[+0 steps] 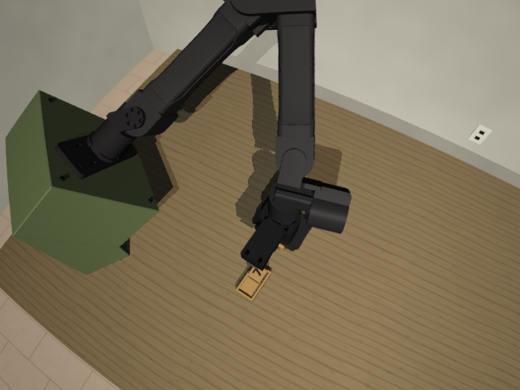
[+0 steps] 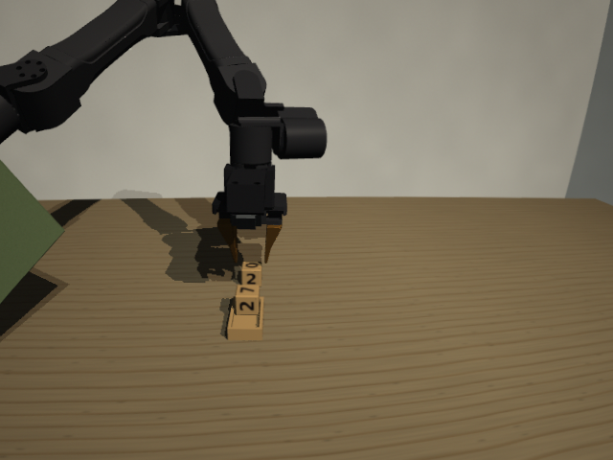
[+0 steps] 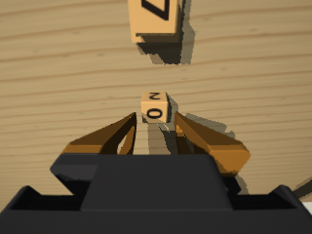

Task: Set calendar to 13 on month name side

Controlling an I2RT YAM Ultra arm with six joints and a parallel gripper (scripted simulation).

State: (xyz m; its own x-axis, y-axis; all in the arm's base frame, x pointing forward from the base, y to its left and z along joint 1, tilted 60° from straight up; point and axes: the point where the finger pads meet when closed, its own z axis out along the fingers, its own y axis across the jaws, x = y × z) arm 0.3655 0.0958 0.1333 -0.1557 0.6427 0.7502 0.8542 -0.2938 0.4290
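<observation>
My hand is 30 mm above the wooden cube. The rest, counted from my hand: wooden tray (100 mm to the right, 40 mm below, 20 mm ahead).
</observation>
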